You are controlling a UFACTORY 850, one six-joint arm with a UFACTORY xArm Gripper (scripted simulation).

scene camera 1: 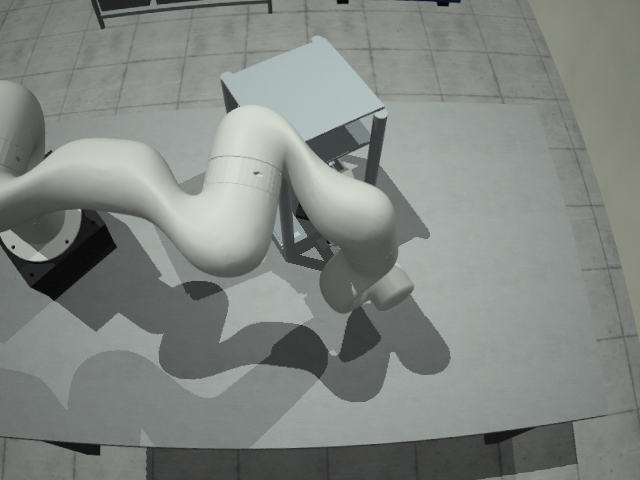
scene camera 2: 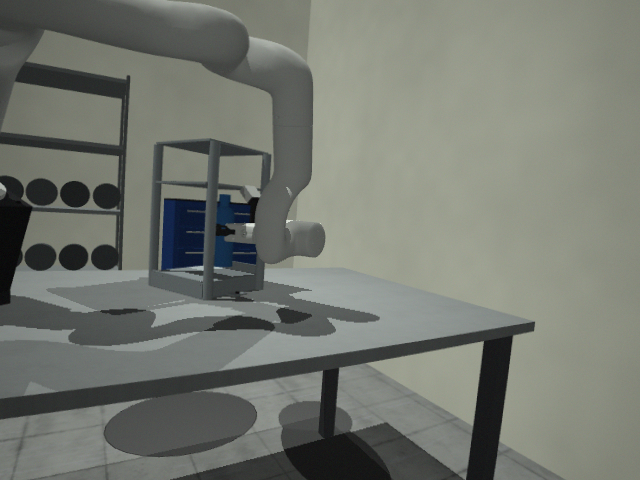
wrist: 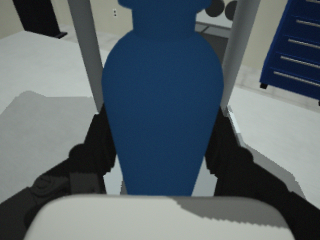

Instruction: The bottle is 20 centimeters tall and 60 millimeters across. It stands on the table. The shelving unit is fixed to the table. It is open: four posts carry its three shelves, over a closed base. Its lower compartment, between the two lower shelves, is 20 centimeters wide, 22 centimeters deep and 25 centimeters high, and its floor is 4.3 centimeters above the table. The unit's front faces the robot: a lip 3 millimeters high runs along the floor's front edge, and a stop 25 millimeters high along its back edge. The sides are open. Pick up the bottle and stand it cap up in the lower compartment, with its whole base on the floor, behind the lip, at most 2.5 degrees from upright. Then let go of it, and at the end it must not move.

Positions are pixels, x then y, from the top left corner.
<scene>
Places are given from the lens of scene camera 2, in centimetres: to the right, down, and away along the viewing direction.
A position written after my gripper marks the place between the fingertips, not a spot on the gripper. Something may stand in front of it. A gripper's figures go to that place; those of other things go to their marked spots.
my gripper [scene camera 2: 218, 228]: -29, -3, 110
blue bottle [scene camera 2: 223, 250]: -26, 3, 106
</scene>
